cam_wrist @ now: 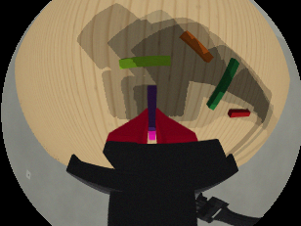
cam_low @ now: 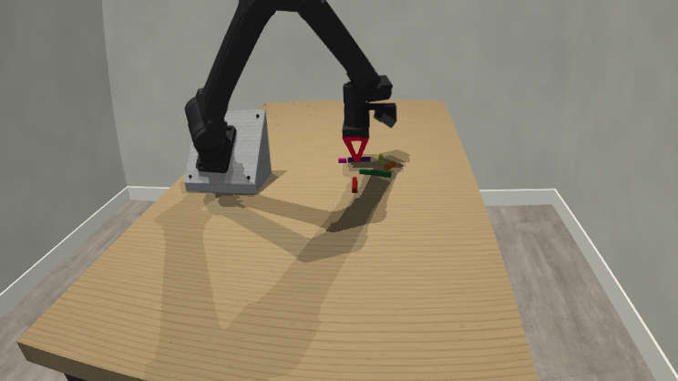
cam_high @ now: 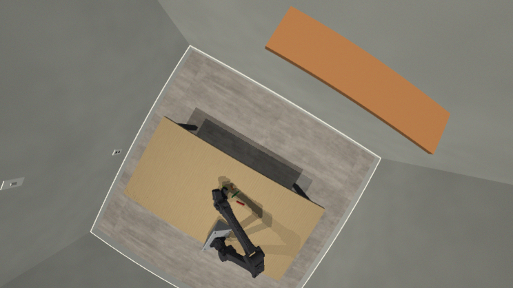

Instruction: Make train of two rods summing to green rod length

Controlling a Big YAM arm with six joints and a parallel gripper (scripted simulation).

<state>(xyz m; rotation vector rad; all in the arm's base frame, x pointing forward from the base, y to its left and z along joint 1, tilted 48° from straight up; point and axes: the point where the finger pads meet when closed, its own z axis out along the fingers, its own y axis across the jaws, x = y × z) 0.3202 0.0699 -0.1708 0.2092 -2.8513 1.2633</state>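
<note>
Right now the purple rod is 1 cm ahead of my hand and 1 cm below it. Round my hand: magenta rod: 4 cm behind, 1 cm below; orange rod: 9 cm ahead, 4 cm to the right, 1 cm below; lime rod: 6 cm ahead, 2 cm to the left, 1 cm below.
</note>
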